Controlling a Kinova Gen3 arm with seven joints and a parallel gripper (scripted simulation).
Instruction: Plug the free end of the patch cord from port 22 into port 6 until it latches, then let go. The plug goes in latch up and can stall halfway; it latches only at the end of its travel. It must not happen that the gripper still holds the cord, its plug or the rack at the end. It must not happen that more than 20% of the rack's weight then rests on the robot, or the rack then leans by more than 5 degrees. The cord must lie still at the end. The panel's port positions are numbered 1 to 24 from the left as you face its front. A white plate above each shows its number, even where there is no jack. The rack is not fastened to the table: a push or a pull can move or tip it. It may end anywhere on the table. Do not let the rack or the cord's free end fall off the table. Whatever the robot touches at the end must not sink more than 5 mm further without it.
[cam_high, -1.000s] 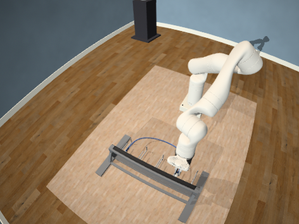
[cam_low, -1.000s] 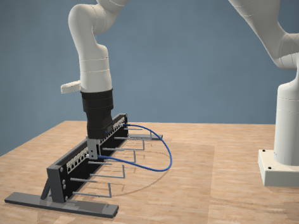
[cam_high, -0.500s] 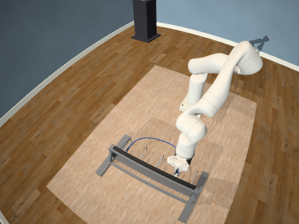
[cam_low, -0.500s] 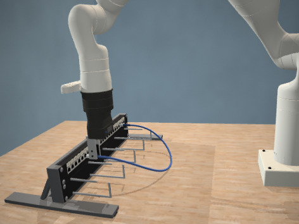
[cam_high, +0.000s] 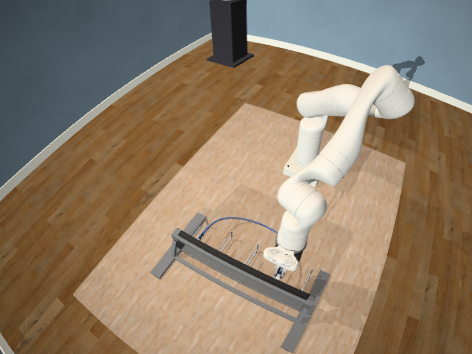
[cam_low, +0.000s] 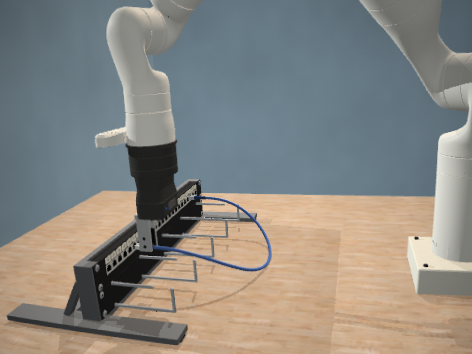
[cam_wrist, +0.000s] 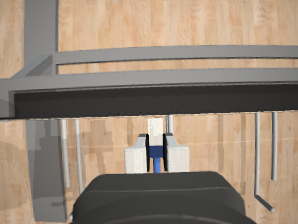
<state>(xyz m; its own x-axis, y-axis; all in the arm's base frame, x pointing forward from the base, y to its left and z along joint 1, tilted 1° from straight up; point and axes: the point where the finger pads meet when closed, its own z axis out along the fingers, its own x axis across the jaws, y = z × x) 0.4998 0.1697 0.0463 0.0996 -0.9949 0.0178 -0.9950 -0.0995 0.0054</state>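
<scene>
Right now the white plug is 10 mm ahead of my hand and 10 mm below it.
</scene>
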